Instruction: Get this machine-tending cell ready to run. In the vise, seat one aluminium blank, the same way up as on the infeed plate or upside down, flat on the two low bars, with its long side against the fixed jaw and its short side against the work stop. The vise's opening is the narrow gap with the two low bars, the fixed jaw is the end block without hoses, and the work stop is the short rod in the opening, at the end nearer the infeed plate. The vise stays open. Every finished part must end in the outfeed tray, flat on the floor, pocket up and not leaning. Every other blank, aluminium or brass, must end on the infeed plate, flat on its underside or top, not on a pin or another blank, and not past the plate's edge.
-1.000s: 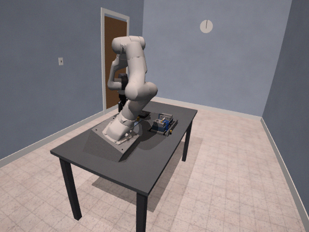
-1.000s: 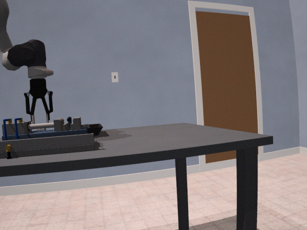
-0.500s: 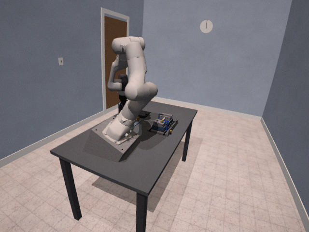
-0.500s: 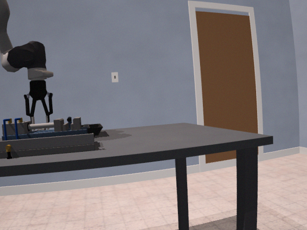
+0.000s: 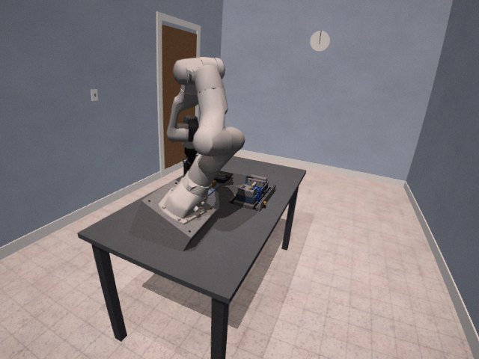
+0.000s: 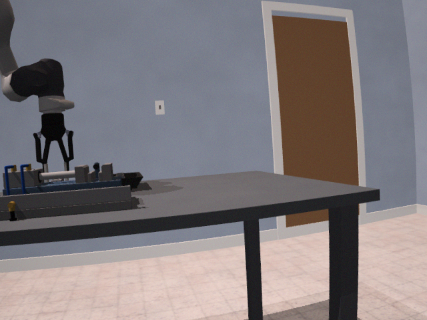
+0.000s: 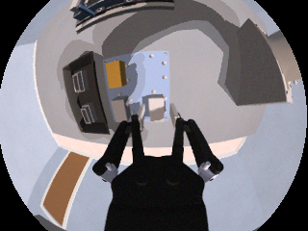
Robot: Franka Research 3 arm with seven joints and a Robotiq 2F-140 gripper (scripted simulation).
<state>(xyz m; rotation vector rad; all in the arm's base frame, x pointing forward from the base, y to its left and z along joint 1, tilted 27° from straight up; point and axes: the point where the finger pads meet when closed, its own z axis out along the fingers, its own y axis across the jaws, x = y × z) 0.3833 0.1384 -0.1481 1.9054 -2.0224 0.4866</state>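
Now: the work stop 330 mm to the right of my hand, 140 mm ahead of it and 30 mm above it. The rest, counted from my hand: vise: 380 mm to the right, 70 mm ahead, 20 mm below; then blue infeed plate: 60 mm below, 50 mm to the right, 50 mm ahead; then brass blank: 100 mm to the right, 90 mm ahead, 40 mm below.
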